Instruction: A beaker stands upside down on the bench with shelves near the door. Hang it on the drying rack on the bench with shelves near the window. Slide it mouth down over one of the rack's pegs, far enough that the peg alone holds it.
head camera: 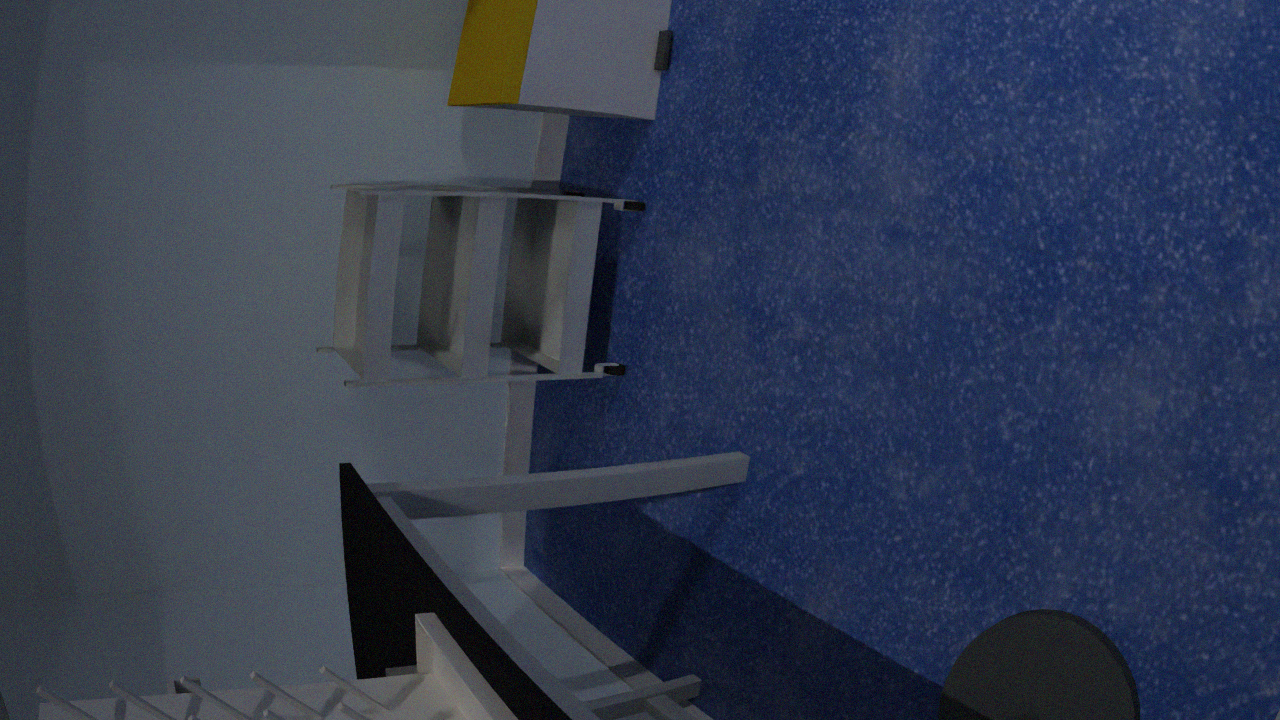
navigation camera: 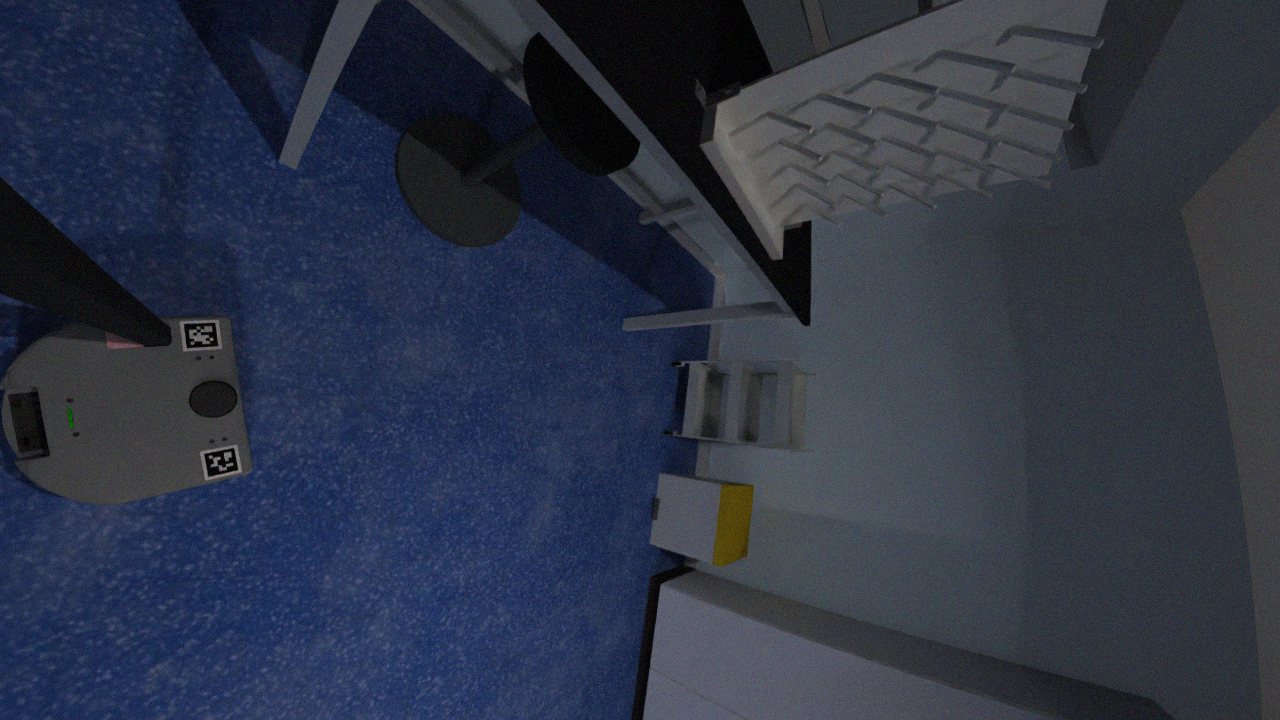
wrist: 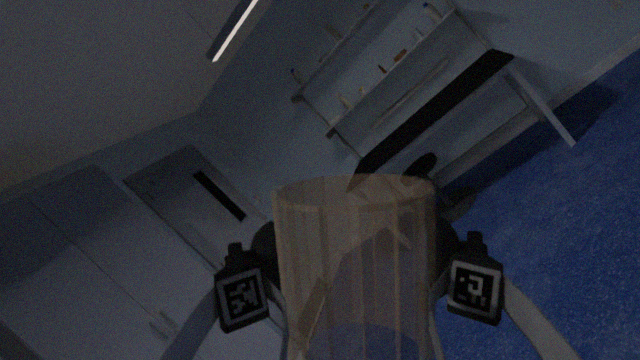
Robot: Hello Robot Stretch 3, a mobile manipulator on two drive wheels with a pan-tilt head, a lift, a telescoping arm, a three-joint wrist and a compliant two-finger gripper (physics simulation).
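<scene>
Visible in the pictures are a beaker, a door, a yellow-topped bin and the gripper.
</scene>
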